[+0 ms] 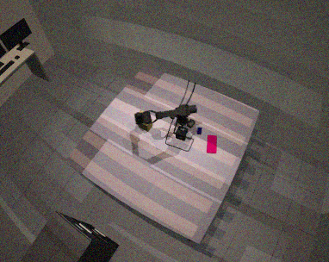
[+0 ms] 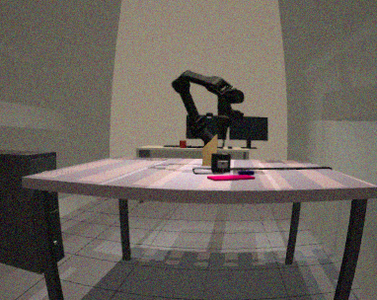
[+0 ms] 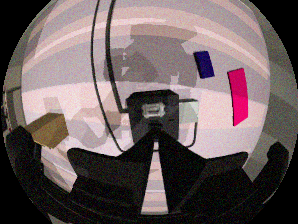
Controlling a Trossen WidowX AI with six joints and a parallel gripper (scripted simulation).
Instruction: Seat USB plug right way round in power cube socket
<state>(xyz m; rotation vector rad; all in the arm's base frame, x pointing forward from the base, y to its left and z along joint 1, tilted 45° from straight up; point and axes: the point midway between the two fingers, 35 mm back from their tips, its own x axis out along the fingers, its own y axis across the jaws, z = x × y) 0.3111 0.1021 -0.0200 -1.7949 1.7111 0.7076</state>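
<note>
Right now my gripper tip is 20 mm above the USB plug. From my gripper tip the other things lie so: USB socket (70 mm below, 10 mm to the left); magenta flat block (250 mm ahead, 130 mm below, 40 mm to the left); small dark blue block (130 mm below, 110 mm ahead, 100 mm to the left).
</note>
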